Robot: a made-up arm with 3 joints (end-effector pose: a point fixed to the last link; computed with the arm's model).
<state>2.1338 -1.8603 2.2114</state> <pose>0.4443 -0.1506 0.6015 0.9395 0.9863 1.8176</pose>
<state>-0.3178 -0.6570 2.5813</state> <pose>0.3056 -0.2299 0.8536 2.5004 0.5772 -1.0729</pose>
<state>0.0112 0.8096 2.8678</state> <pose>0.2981 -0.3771 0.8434 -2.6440 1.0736 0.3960</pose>
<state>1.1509 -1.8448 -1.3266</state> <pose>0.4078 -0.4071 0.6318 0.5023 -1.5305 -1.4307</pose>
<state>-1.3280 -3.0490 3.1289</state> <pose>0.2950 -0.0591 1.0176 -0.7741 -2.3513 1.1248</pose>
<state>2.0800 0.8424 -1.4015</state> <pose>0.4587 -0.2399 0.5695 -0.4221 0.8998 -1.4395</pose>
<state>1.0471 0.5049 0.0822</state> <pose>0.3426 -0.2630 0.5781 0.7964 1.2389 -2.7108</pose>
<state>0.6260 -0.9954 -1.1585</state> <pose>0.2619 -0.4250 0.6754 -0.4575 -0.7916 -1.9898</pose>
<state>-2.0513 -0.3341 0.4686</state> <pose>0.3303 -0.0350 0.9515 1.3529 1.3409 1.9488</pose>
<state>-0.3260 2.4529 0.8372</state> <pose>0.2311 -0.3027 0.7654 -0.2984 0.7171 0.4850</pose>
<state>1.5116 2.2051 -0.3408</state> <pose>0.4163 -0.2289 0.6762 0.8655 -1.9797 1.4078</pose>
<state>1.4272 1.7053 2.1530</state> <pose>0.5136 -0.3090 0.5732 -1.2795 -0.1559 0.8631</pose>
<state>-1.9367 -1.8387 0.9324</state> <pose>0.3099 -0.0780 0.9393 -1.0725 0.4199 -2.3862</pose>
